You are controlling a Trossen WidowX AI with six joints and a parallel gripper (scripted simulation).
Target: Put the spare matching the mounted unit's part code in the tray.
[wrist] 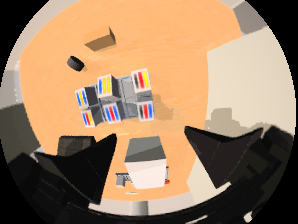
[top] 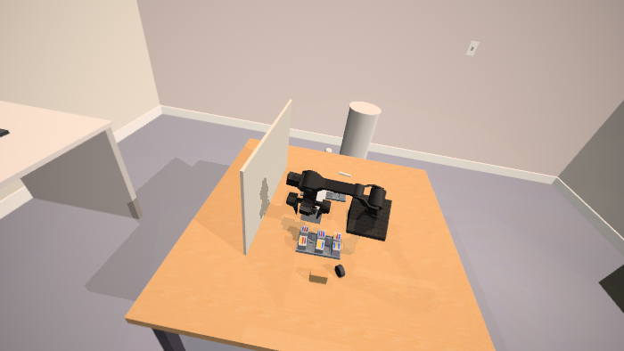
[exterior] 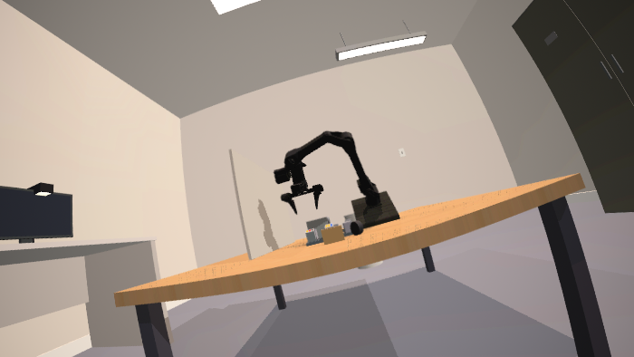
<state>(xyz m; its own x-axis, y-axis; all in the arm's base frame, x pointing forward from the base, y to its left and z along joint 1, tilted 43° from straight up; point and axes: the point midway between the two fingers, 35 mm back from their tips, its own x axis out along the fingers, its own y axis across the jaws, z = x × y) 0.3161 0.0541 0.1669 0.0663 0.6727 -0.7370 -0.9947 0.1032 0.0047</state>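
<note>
Right now the mounted unit is 170 mm to the right of my gripper tip, 90 mm below it and 30 mm behind it. Round my gripper tip: brown block: 210 mm to the left, 110 mm below, 90 mm behind; black puck: 180 mm behind, 170 mm to the left, 110 mm below; beige panel: 210 mm ahead, 190 mm to the right, 90 mm above.
</note>
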